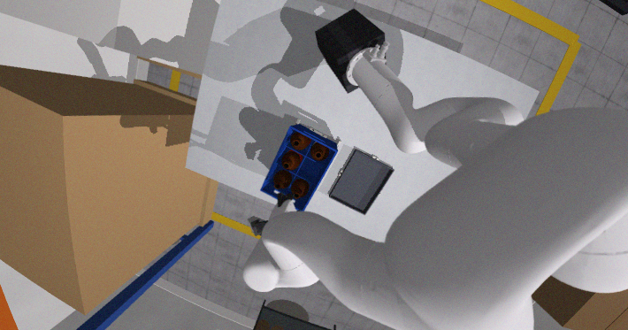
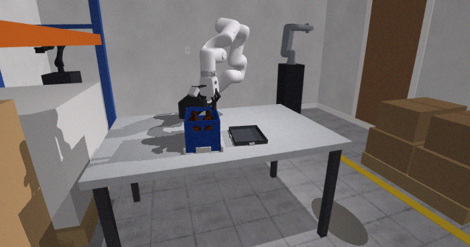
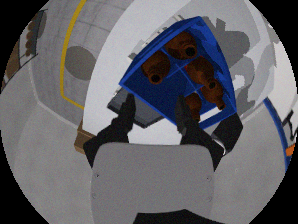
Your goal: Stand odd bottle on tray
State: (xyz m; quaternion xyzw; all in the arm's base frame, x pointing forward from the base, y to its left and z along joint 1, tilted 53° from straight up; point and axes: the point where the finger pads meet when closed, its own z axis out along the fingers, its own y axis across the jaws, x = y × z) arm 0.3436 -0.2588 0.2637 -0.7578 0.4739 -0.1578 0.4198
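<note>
Right now the blue crate is 160 mm below my hand, 90 mm behind it and 30 mm to the right of it. Round my hand: dark tray 240 mm to the left, 230 mm below, 100 mm behind; then glass bottle 180 mm behind, 150 mm below, 70 mm to the right.
</note>
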